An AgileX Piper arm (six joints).
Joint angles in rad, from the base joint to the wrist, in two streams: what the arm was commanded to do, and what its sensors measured. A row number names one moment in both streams.
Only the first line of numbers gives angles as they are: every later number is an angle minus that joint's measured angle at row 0.
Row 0, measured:
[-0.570, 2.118, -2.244, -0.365, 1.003, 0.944]
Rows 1 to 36, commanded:
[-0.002, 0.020, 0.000, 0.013, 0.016, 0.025]
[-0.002, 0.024, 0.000, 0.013, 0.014, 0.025]
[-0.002, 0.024, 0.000, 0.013, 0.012, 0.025]
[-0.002, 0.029, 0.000, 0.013, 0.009, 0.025]
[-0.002, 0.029, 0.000, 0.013, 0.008, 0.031]
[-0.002, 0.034, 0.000, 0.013, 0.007, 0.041]
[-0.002, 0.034, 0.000, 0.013, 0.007, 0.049]
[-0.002, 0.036, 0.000, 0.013, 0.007, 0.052]
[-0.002, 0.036, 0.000, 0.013, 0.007, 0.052]
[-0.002, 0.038, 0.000, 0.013, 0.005, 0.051]
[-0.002, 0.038, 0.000, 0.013, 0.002, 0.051]
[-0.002, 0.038, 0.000, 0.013, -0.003, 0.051]
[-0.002, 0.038, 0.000, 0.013, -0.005, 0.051]
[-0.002, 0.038, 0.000, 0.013, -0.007, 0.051]
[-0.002, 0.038, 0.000, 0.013, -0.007, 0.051]
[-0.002, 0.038, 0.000, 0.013, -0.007, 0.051]
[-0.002, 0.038, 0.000, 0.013, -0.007, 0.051]
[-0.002, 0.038, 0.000, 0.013, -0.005, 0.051]
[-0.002, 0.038, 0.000, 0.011, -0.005, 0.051]
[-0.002, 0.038, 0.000, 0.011, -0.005, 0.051]
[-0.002, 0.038, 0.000, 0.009, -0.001, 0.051]
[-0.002, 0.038, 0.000, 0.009, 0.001, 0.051]
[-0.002, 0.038, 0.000, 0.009, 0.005, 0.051]
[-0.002, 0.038, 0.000, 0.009, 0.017, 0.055]
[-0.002, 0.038, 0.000, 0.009, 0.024, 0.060]
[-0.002, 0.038, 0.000, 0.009, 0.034, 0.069]
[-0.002, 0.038, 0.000, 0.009, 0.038, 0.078]
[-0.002, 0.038, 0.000, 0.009, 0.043, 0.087]
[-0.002, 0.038, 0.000, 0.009, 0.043, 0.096]
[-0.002, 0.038, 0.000, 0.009, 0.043, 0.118]
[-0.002, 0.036, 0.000, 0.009, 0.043, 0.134]
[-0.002, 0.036, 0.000, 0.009, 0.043, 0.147]
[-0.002, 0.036, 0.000, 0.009, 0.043, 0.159]
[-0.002, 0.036, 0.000, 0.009, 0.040, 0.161]
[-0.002, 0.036, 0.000, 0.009, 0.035, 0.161]
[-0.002, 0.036, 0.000, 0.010, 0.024, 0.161]
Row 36, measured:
[0.000, 0.037, 0.000, 0.020, 0.018, 0.142]
